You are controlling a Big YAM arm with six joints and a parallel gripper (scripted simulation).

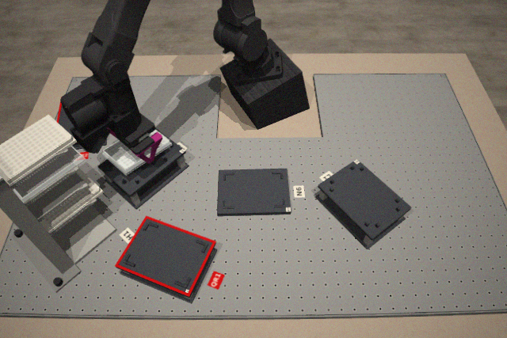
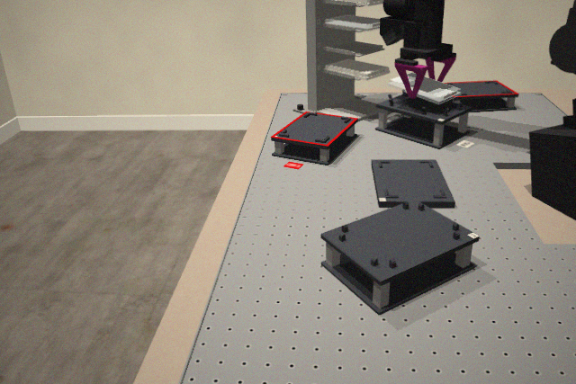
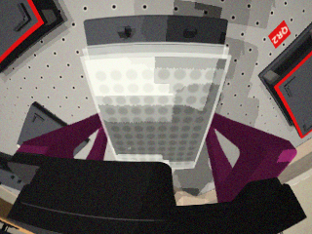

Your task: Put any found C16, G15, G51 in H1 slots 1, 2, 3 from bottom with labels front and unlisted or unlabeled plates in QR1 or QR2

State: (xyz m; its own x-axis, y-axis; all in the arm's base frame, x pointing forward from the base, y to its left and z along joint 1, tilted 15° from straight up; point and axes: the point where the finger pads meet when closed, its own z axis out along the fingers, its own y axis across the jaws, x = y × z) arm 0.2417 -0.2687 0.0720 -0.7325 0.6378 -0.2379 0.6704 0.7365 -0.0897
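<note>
Right now my hand is 4 cm above the regrip nest. The rest, counted from my hand: plate labelled G51 (14 cm ahead, 12 cm to the right, 12 cm above); quarantine nest QR2 (19 cm to the right, 16 cm behind, 6 cm below); quarantine nest QR1 (23 cm ahead, 8 cm to the left, 6 cm below).
</note>
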